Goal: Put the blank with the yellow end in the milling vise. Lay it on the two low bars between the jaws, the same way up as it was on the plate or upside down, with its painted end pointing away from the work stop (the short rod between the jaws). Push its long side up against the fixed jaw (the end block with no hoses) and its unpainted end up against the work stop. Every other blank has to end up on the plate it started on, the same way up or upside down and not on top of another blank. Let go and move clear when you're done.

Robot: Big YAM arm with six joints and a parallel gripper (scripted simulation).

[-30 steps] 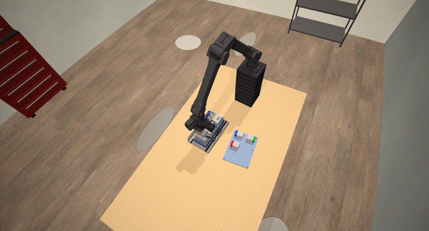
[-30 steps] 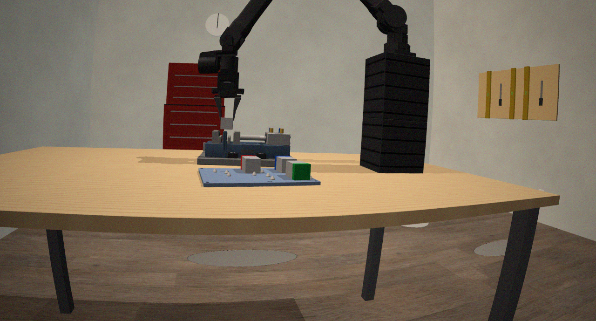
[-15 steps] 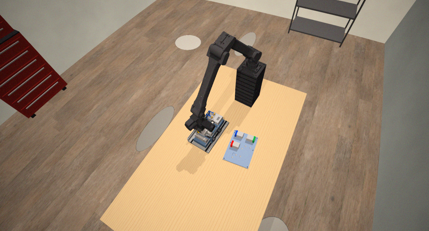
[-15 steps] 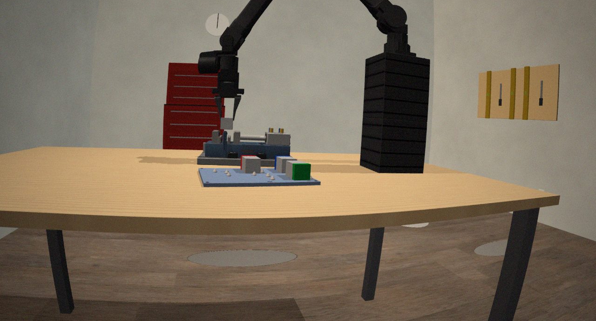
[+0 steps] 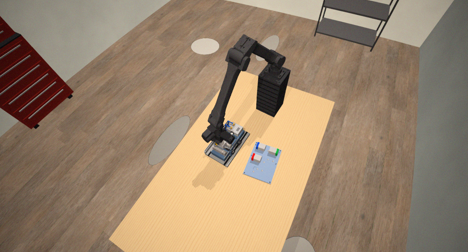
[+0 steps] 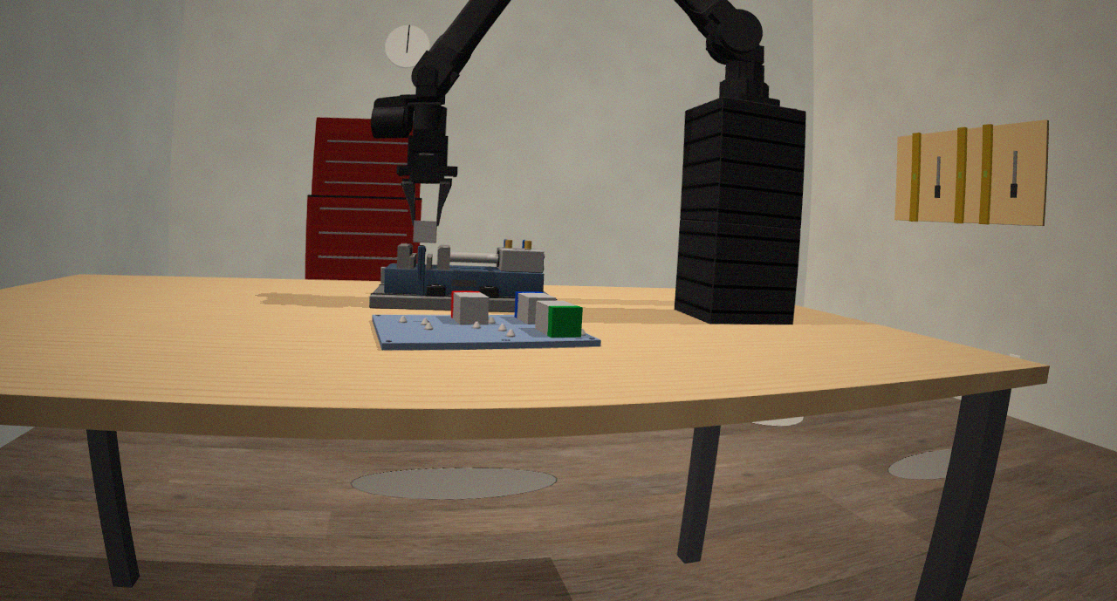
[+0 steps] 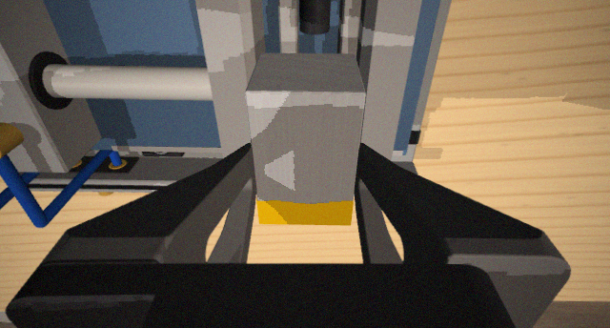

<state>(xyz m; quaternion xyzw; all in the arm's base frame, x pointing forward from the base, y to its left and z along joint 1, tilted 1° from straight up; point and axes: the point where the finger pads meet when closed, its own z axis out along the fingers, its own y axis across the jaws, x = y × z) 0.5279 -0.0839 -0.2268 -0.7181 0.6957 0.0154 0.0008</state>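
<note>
My hand is 20 mm above the yellow-ended blank. From my hand the other things lie so: work stop rod (50 mm to the left, 50 mm below); fixed jaw (60 mm below, 30 mm ahead, 10 mm to the left); moving jaw (60 mm below, 30 mm behind, 10 mm to the left).
</note>
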